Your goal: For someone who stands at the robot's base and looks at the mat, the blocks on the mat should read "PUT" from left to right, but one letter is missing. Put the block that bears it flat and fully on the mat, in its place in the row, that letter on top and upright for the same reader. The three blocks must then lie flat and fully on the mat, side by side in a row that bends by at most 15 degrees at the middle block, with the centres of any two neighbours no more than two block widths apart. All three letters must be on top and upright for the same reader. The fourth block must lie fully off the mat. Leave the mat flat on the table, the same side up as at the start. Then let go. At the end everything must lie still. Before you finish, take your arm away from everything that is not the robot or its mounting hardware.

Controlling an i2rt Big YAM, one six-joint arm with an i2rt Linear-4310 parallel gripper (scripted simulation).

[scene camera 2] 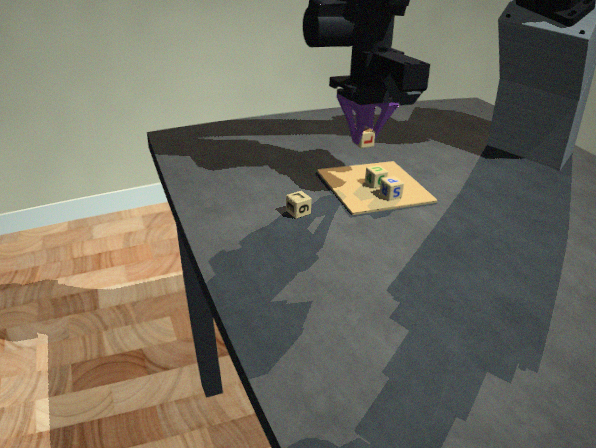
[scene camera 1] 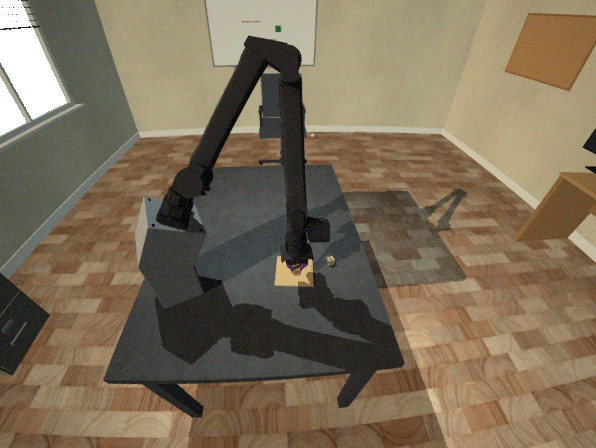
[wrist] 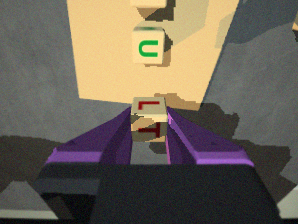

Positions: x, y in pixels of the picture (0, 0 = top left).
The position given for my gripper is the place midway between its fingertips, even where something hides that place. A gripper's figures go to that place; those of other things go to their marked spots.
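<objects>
A mat (scene camera 2: 348, 183) is 0.72 m from the lens, while for my own gripper (scene camera 2: 363, 142) I read 0.73 m from the lens.
</objects>
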